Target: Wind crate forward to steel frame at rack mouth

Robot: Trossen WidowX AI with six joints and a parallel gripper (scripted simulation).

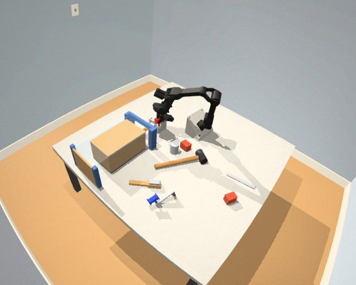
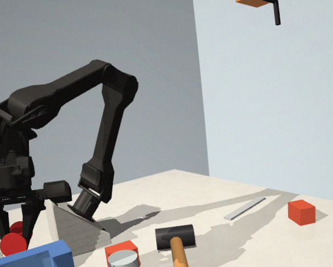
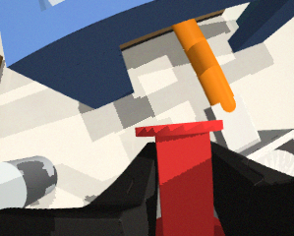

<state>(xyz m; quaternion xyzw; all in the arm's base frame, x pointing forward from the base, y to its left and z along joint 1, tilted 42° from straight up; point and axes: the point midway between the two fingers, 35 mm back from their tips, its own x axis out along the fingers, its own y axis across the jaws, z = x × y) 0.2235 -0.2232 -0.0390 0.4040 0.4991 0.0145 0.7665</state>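
Right now the grey crank bar is 40 mm behind my gripper tip, 20 mm to the right of it and 30 mm below it. From my gripper tip the other things lie so: grey winch: 100 mm behind, 70 mm to the right, 100 mm below; then blue frame: 70 mm ahead, 70 mm to the right, 30 mm below; then red knob: 10 mm behind, 10 mm to the left.
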